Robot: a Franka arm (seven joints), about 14 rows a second.
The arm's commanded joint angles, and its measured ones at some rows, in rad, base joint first. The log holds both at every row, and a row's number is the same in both.
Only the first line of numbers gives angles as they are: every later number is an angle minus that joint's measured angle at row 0.
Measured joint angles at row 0:
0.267, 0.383, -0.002, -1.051, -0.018, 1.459, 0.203
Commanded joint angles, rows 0 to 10:
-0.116, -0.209, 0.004, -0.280, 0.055, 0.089, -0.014
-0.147, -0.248, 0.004, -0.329, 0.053, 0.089, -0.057
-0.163, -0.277, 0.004, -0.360, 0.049, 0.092, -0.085
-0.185, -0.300, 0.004, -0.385, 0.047, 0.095, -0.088
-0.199, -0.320, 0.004, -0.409, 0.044, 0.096, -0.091
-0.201, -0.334, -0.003, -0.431, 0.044, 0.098, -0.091
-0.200, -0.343, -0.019, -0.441, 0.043, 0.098, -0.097
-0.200, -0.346, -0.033, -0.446, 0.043, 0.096, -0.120
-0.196, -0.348, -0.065, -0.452, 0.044, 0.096, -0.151
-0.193, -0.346, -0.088, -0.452, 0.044, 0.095, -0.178
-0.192, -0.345, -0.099, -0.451, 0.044, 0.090, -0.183
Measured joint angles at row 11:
-0.199, -0.318, -0.064, -0.414, 0.035, 0.072, -0.135
